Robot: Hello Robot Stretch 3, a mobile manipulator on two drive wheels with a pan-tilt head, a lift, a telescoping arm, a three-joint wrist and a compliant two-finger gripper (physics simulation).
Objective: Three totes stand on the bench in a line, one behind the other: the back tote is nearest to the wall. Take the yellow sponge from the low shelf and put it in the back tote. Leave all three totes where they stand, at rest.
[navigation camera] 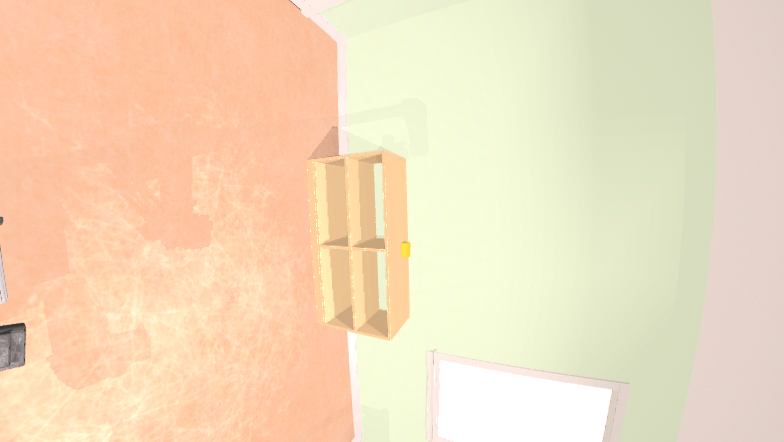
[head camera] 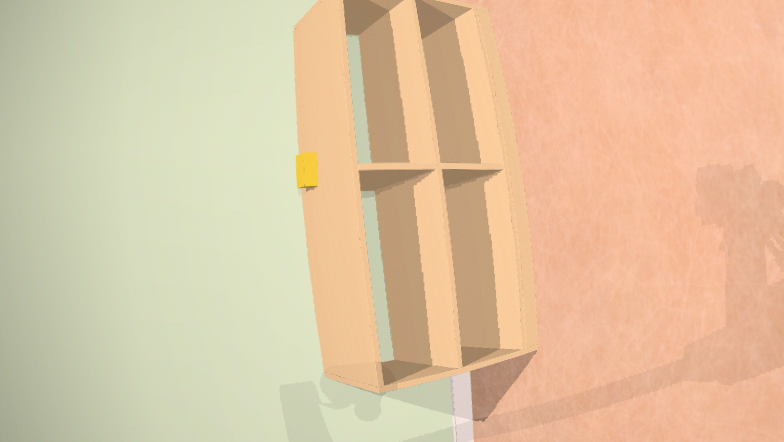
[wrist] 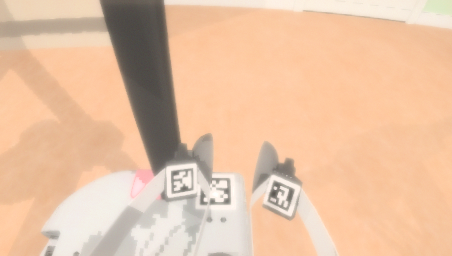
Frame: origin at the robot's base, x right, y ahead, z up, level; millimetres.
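Seen in the pictures: gripper, fingertip midpoint: (wrist: 235,155).
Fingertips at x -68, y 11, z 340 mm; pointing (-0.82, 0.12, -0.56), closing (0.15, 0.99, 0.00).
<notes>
Offsets run from my fingertips to a thing's top centre. "pt": to the spot under its first point. Level surfaces: height alone.
The yellow sponge @(dz +316, dx +329, dy +1631 mm) (head camera: 306,170) (navigation camera: 405,249) lies on the top board of the low wooden shelf @(dz +271 mm) (head camera: 334,247) (navigation camera: 398,219), about midway along its length. The shelf stands against the green wall, and the head and navigation pictures show it turned on its side. My gripper (wrist: 235,155) is open and empty in the wrist view, above the robot's own base and away from the shelf; its fingers stand apart with floor and base showing between them. The three totes and the bench do not show in these views.
The shelf has four open compartments. A window (navigation camera: 524,400) is in the green wall beside the shelf. The dark mast (wrist: 142,75) and the robot's base (wrist: 125,220) show near the gripper. A pale cabinet front @(pt dz -291, dx -814, dy -692 mm) (wrist: 60,37) stands at the wrist view's upper left.
</notes>
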